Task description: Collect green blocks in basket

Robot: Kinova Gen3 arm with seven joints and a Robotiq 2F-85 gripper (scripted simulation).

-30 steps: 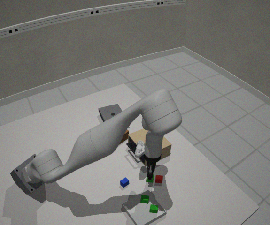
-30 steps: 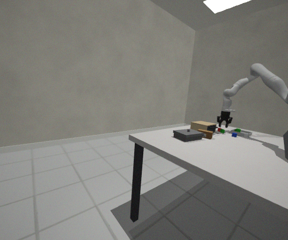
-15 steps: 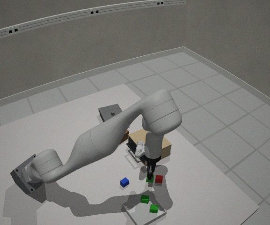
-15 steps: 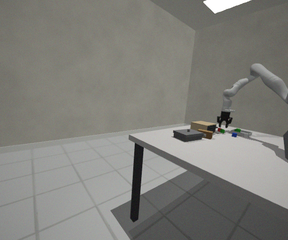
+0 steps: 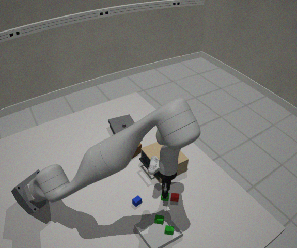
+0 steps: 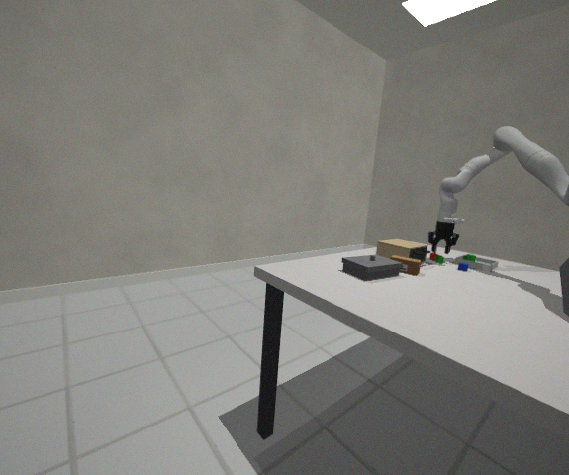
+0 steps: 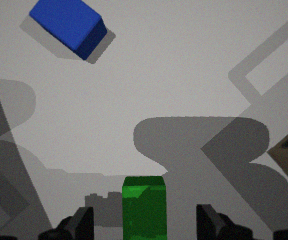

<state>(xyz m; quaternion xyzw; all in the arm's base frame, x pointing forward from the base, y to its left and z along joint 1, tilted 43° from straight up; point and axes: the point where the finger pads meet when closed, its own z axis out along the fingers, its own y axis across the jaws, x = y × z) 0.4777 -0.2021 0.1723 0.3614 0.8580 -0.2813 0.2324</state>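
Right now the red block is 40 mm below my hand, 30 mm to the right of it and 30 mm ahead of it. From my hand the other things lie so: grey basket 140 mm behind, 110 mm to the right, 50 mm below; then blue block 110 mm behind, 60 mm to the left, 40 mm below; then light wooden cabinet 150 mm to the left, 130 mm ahead, 20 mm below.
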